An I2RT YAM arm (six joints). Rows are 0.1 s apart.
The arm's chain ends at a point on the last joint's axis. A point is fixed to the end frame.
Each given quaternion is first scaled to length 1.
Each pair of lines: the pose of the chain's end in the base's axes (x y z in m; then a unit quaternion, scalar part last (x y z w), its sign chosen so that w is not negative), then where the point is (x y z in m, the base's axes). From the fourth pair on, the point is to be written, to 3 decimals.
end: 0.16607, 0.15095, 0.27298, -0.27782, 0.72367, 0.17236, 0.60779
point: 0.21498 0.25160 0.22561
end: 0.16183, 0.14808, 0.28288, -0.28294, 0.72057, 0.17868, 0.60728
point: 0.20908 0.24972 0.23595
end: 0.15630, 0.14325, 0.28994, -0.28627, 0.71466, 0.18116, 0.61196
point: 0.20322 0.24554 0.24409
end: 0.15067, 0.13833, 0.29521, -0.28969, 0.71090, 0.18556, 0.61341
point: 0.197 0.241 0.250
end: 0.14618, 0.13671, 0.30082, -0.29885, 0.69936, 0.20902, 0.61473
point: 0.187 0.243 0.259
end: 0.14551, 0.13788, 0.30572, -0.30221, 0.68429, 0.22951, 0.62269
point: 0.184 0.247 0.268
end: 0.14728, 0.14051, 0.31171, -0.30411, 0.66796, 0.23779, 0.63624
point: 0.185 0.251 0.278
